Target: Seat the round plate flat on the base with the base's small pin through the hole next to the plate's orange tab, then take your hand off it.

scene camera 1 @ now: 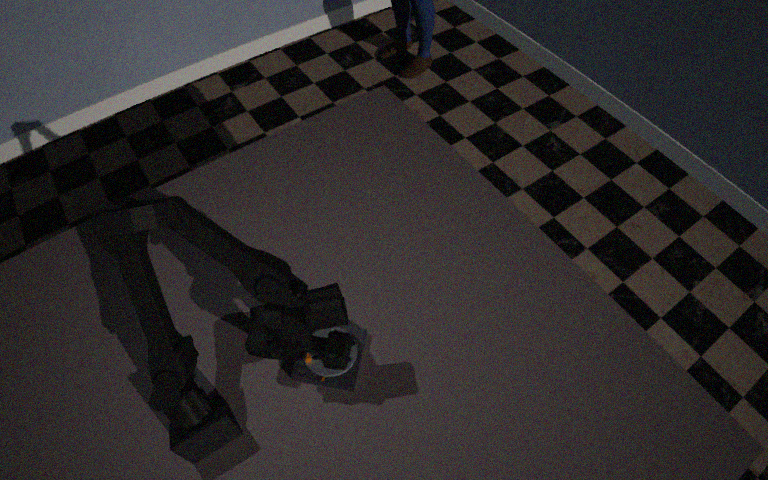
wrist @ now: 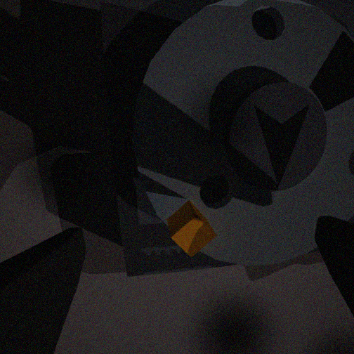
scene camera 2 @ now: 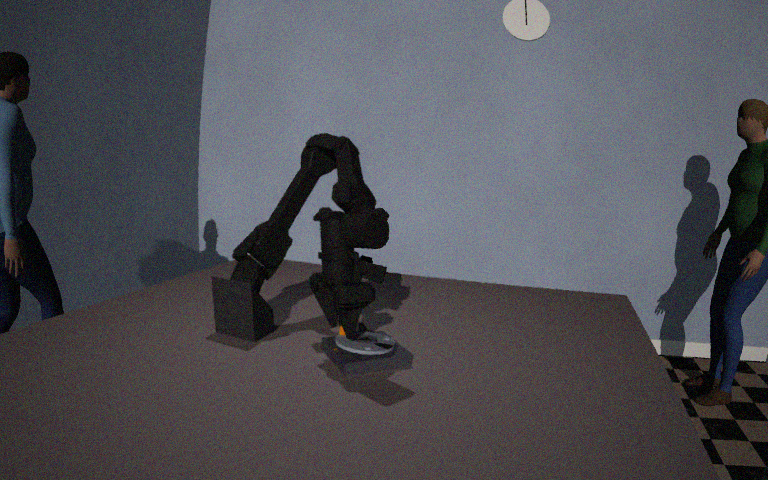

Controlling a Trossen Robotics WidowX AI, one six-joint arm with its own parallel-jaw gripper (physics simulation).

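Seen in the pictures: gripper, fingertip midpoint: [scene camera 1: 309, 361] [scene camera 2: 341, 332]; arm's base, link origin: [scene camera 1: 195, 421] [scene camera 2: 240, 292].
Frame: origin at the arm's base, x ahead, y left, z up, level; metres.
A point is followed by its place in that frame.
The round grey plate [scene camera 1: 333, 374] @(x 0.254, y -0.021, z -0.048 m) [scene camera 2: 365, 350] @(x 0.294, y -0.016, z -0.049 m) [wrist: 280, 232] lies over the dark square base [scene camera 1: 350, 384] @(x 0.275, y -0.049, z -0.062 m) [scene camera 2: 368, 363] @(x 0.305, y -0.026, z -0.068 m) [wrist: 137, 261], around its central post [wrist: 305, 150]. The plate's orange tab [scene camera 1: 308, 358] @(x 0.225, y 0.026, z -0.034 m) [scene camera 2: 341, 330] @(x 0.223, y 0.025, z -0.040 m) [wrist: 191, 231] is at its edge. The hole [wrist: 215, 191] beside the tab looks dark; I cannot make out the pin in it, or whether the plate lies fully flat. A small orange mark [scene camera 1: 323, 378] @(x 0.235, y -0.014, z -0.061 m) [scene camera 2: 335, 349] @(x 0.234, y -0.015, z -0.062 m) shows on the base, apart from the tab. My gripper [scene camera 1: 314, 362] @(x 0.225, y 0.023, z -0.044 m) [scene camera 2: 343, 328] @(x 0.225, y 0.023, z -0.044 m) [wrist: 202, 234] is open and low, its fingers wide on both sides of the tab, holding nothing.
The arm's mount [scene camera 2: 232, 308] @(x 0.006, y -0.036, z -0.024 m) stands on the brown table top [scene camera 1: 396, 226] @(x 0.548, y 0.247, z -0.086 m) [scene camera 2: 226, 413] @(x 0.203, y -0.273, z -0.086 m), left of the base in the second scene view. One person [scene camera 2: 16, 158] stands beyond the table at the left, another [scene camera 2: 747, 198] at the right. Dark arm shadows fall around the base.
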